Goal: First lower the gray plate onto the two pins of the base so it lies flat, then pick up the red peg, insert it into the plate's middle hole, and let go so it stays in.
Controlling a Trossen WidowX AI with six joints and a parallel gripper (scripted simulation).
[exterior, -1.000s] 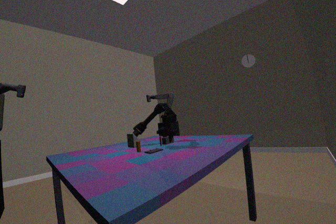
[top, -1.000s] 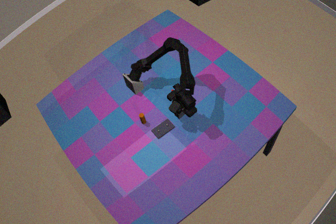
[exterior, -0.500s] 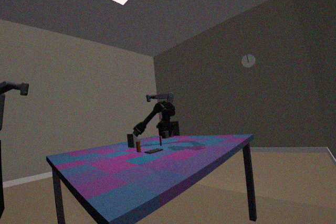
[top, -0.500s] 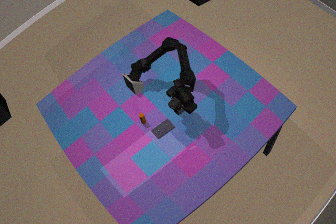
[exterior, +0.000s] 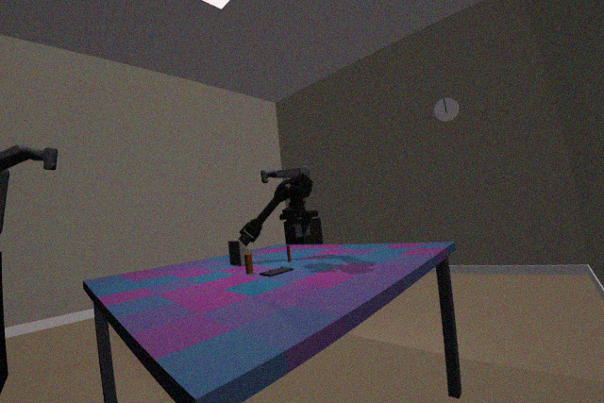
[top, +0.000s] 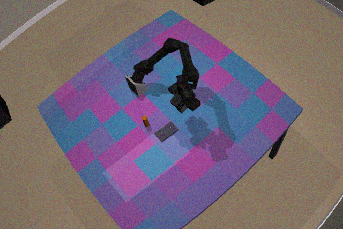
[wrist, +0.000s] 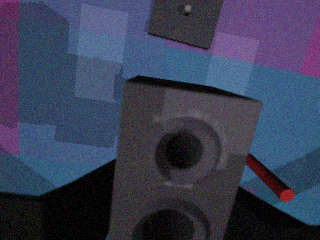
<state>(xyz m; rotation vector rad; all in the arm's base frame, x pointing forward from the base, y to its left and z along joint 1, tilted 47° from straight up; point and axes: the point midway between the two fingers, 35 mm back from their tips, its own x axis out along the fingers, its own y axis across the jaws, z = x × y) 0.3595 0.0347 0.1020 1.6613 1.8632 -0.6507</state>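
Now: gripper tip 15 cm to the left of the dark base and 12 cm above it. From my gripper tip the other things lie so: red peg 13 cm behind, 3 cm to the left, 9 cm below; then orange cylinder 12 cm behind, 20 cm to the right, 9 cm below; then gray plate 3 cm above.
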